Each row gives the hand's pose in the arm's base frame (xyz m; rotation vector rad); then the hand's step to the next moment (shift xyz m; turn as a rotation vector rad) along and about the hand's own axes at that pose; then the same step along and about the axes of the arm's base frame.
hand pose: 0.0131 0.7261 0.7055 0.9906 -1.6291 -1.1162
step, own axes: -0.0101 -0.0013 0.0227 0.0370 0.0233 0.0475
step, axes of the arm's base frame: -0.0187 0.0144 -0.0079 -0.0583 -0.0171 0.0218
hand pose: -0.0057 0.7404 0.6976 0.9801 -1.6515 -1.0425
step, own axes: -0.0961 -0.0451 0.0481 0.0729 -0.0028 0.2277
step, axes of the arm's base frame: -0.0145 0.0839 -0.0796 -0.2359 -0.0223 -0.0317
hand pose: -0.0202 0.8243 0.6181 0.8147 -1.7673 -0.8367
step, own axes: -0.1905 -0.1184 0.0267 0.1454 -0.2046 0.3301
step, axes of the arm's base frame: 0.0490 0.0981 -0.1975 -0.3236 -0.1730 -0.1932
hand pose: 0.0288 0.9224 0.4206 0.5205 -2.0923 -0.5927
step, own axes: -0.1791 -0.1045 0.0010 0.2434 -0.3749 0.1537
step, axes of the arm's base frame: 0.1090 0.0172 -0.1755 -0.2035 -0.4024 -0.1415
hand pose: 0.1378 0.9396 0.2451 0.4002 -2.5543 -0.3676
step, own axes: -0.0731 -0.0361 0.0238 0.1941 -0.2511 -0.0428
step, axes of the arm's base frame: 0.0547 -0.0033 -0.0649 -0.0838 -0.3065 0.0397
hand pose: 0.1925 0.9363 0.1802 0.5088 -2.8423 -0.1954
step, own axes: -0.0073 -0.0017 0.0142 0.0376 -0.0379 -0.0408
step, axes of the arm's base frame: 0.0034 0.0023 -0.0155 -0.0111 -0.0522 0.0408
